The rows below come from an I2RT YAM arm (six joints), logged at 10 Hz.
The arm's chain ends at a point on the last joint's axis. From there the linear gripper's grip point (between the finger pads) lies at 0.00 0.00 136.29 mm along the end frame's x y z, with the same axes.
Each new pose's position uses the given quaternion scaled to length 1; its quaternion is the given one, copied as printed.
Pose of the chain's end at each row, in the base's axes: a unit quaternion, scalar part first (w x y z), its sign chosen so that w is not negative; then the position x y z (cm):
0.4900, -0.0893, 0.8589, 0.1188, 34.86, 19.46, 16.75
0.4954, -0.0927, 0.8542, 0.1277, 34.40, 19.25, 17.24
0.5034, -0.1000, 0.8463, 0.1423, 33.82, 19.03, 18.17
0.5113, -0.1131, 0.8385, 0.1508, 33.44, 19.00, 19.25
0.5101, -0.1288, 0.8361, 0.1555, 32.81, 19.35, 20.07
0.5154, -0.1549, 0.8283, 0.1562, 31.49, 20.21, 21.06
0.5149, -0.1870, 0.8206, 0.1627, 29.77, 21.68, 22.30
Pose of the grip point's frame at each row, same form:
0.4900, -0.0893, 0.8589, 0.1188, 46.04, 23.43, 10.05
0.4954, -0.0927, 0.8542, 0.1277, 45.61, 23.48, 10.75
0.5034, -0.1000, 0.8463, 0.1423, 45.05, 23.69, 12.00
0.5113, -0.1131, 0.8385, 0.1508, 44.66, 24.02, 13.37
0.5101, -0.1288, 0.8361, 0.1555, 43.89, 24.68, 14.19
0.5154, -0.1549, 0.8283, 0.1562, 42.47, 25.91, 15.34
0.5149, -0.1870, 0.8206, 0.1627, 40.46, 27.94, 16.62

